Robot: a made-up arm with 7 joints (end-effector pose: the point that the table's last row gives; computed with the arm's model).
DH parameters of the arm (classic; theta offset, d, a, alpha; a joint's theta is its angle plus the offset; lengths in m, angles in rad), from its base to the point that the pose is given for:
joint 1: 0 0.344 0 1.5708
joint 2: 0 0.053 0 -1.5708
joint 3: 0 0.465 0.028 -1.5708
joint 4: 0 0.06 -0.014 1.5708
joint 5: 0 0.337 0 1.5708
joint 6: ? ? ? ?
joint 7: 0 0.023 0 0
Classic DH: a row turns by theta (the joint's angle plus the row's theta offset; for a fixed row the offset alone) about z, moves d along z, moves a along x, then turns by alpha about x.
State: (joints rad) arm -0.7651 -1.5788 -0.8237 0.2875 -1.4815 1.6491 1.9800
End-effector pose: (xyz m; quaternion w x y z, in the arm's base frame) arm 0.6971 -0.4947 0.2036 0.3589 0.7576 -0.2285 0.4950
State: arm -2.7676 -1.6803 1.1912 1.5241 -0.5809 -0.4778 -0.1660
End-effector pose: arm -0.2938 -0.5173 -0.0038 0.6264 -0.6875 0.3639 -0.0510
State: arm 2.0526 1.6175 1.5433 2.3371 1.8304 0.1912 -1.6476
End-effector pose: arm -0.2197 -0.1315 0.2642 0.1688 0.6145 -0.7701 -0.0297
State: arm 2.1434 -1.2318 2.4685 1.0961 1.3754 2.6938 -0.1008
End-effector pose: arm -0.3307 0.2357 0.6427 0.0204 -0.7593 -0.1100 0.6410
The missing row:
joint 6: 1.5708 0.145 0.172 1.5708
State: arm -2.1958 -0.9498 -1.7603 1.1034 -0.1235 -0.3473 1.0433
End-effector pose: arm -0.6607 -0.0367 0.8681 0.2057 -0.6850 -0.5124 -0.4753
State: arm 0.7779 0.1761 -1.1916 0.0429 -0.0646 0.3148 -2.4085
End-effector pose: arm -0.1213 -0.2305 1.2897 0.7970 0.3845 0.4402 0.1522
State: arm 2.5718 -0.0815 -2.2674 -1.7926 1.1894 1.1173 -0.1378
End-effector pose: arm -0.3527 -0.1814 0.7641 0.2959 0.6268 -0.4036 -0.5972
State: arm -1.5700 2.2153 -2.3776 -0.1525 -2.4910 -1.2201 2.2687
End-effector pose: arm 0.0756 0.7832 0.0558 0.2499 0.2613 -0.4014 0.8415
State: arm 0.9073 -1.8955 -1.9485 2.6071 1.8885 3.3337 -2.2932
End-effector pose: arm 0.2137 0.1068 0.1615 0.8551 -0.2301 -0.3173 -0.3394
